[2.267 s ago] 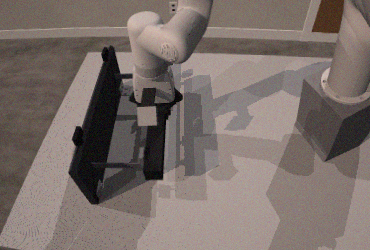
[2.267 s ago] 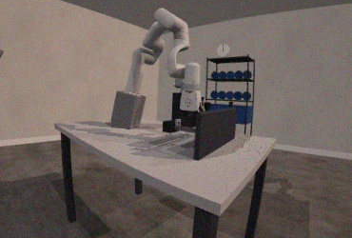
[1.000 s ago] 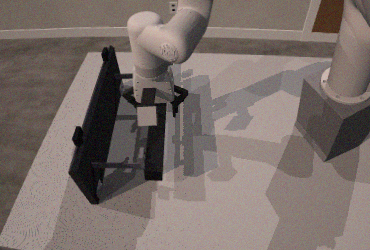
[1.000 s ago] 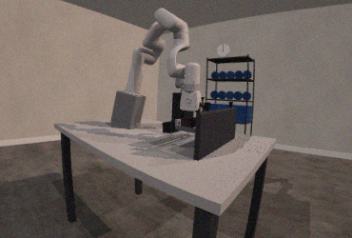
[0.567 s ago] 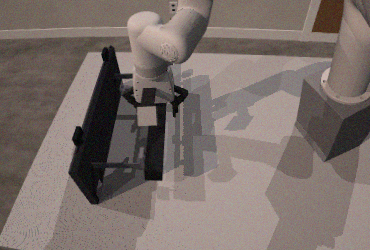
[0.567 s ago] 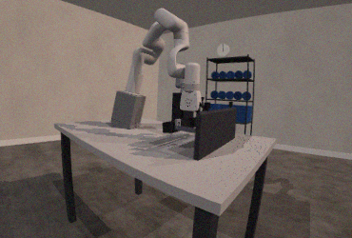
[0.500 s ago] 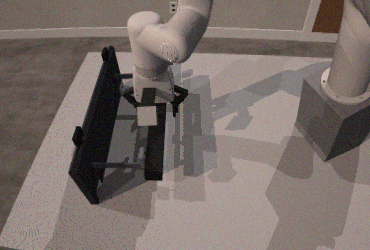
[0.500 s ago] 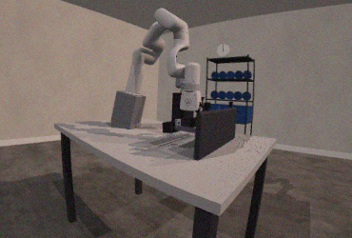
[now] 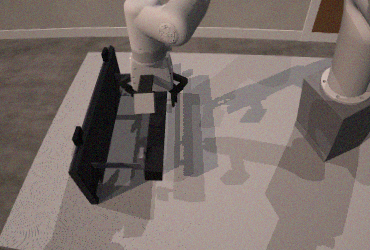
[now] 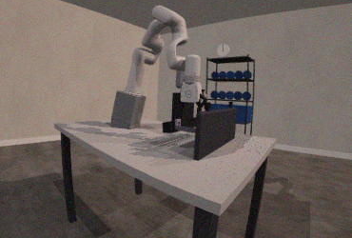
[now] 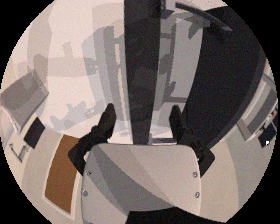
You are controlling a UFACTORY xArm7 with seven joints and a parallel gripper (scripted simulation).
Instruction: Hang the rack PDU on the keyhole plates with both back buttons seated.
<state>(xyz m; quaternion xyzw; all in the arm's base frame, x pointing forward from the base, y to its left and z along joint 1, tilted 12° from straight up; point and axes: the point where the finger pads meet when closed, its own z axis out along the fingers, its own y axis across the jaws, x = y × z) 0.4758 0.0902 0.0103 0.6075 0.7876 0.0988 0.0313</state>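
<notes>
The rack PDU lies 50 mm below my hand and 20 mm ahead of it. Round my hand: back panel: 160 mm ahead, 60 mm below, 40 mm to the left.
</notes>
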